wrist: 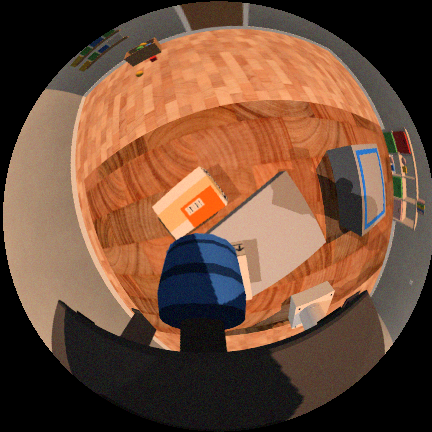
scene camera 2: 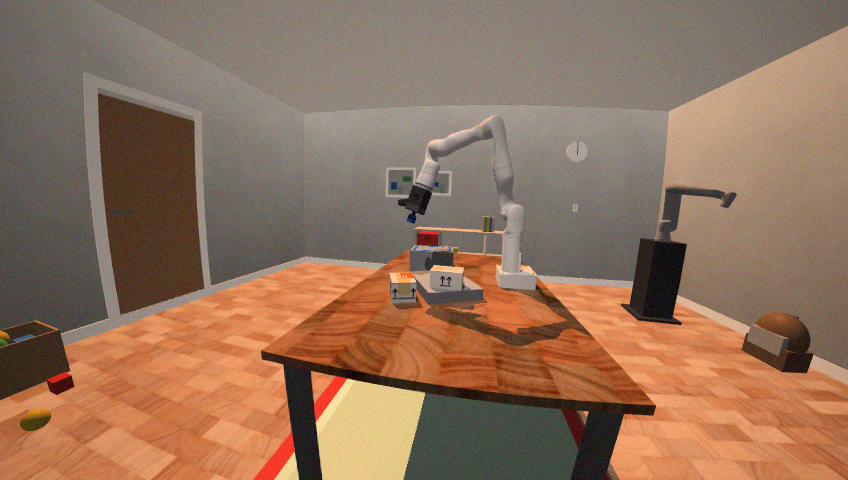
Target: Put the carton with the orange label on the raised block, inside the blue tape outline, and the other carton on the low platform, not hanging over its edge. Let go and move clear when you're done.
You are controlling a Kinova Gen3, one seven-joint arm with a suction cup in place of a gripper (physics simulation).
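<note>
The carton with the orange label [scene camera 2: 403, 289] [wrist: 190, 202] stands upright on the table beside the low platform, label on top. The other carton [scene camera 2: 446, 278] [wrist: 246, 277] rests on the low platform [scene camera 2: 461, 295] [wrist: 295, 230]; in the wrist view the suction cup hides most of it. The raised block [scene camera 2: 418, 259] [wrist: 344, 162] stands farther back, with the blue tape outline [wrist: 366, 150] on its bare top. My gripper [scene camera 2: 411, 219] [wrist: 202, 250], a blue suction cup, is open, with no carton on it, tilted and high above the cartons and block.
The wooden table [scene camera 2: 476, 362] [wrist: 235, 145] carries the arm's white base [scene camera 2: 515, 279] [wrist: 310, 302] to the right of the platform. A shelf [scene camera 2: 484, 242] with a red box [scene camera 2: 427, 238] stands behind the table. Another arm on a black pedestal [scene camera 2: 654, 279] stands at the right.
</note>
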